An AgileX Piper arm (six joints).
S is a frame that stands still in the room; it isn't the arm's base.
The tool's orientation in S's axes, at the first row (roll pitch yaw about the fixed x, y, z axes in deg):
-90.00 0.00 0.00
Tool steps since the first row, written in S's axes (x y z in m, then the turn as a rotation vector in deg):
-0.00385 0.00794 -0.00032 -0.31 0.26 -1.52
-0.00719 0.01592 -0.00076 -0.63 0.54 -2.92
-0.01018 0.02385 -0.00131 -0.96 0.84 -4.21
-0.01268 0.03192 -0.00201 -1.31 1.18 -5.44
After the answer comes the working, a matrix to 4 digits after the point.
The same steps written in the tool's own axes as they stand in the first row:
-0.00385 0.00032 0.00794 -0.31 1.52 0.26
-0.00719 0.00076 0.01592 -0.63 2.92 0.54
-0.01018 0.00131 0.02385 -0.96 4.21 0.84
-0.01268 0.00201 0.03192 -1.31 5.44 1.18

The tool's axes in the first row as the columns of a matrix, in S's axes (rounded; the answer above uses it unrounded):
1.0000 0.0000 0.0000
0.0000 0.0000 1.0000
0.0000 -1.0000 0.0000

